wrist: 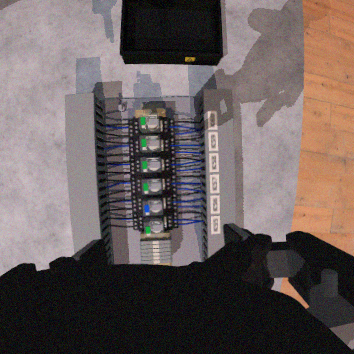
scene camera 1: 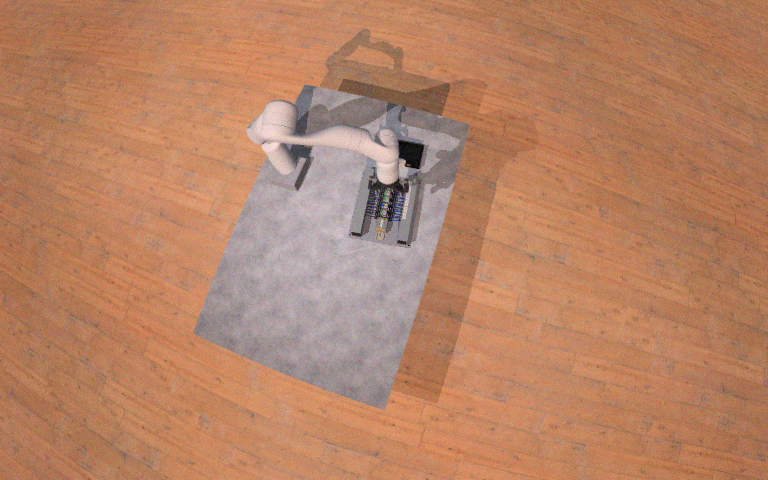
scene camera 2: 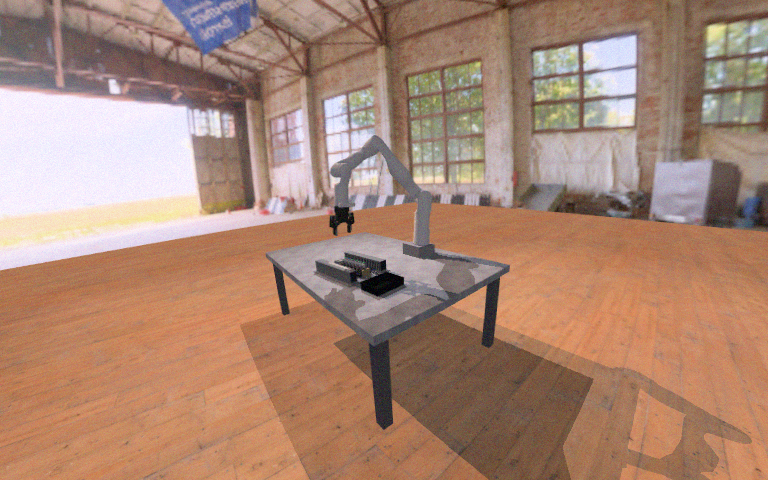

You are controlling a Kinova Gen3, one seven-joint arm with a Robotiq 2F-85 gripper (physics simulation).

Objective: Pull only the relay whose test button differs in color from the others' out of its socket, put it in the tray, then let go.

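Seen in the pictures: gripper, fingertip midpoint: [wrist: 164, 245] [scene camera 1: 388, 193] [scene camera 2: 342, 234]; arm's base, link origin: [scene camera 1: 287, 165] [scene camera 2: 420, 244].
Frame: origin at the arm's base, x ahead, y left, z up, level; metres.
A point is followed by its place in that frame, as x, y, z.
Observation:
The relay with a blue test button [wrist: 155, 206] {0.489, -0.056, 0.007} sits upright in its socket, second from the lower end of the row in the wrist view. The other relays, such as this green-buttoned relay [wrist: 153, 186] {0.484, -0.029, 0.007}, are in their sockets too. My gripper [scene camera 1: 387, 186] {0.502, -0.057, 0.143} [scene camera 2: 342, 231] {0.502, -0.057, 0.143} [wrist: 164, 245] {0.502, -0.057, 0.143} is open and empty, high above the panel. In the wrist view its fingers stand wide apart below the relay row, and its black body hides the panel's lower part. The black tray [scene camera 1: 417, 166] {0.561, 0.186, -0.038} [scene camera 2: 390, 288] {0.486, 0.289, -0.051} [wrist: 155, 57] {0.466, 0.176, -0.040} lies beyond the panel's far end and looks empty.
Grey wiring ducts [wrist: 84, 170] {0.387, -0.015, 0.002} [wrist: 220, 165] {0.575, 0.008, 0.003} run along both sides of the row, the right one with white labels. Black and blue wires join sockets and ducts. Pale terminal blocks [wrist: 155, 249] {0.494, -0.127, -0.014} sit below the row. The panel stands on a grey table [scene camera 1: 305, 283] {0.265, -0.466, -0.060} [scene camera 2: 390, 322] {0.650, 0.486, -0.061}.

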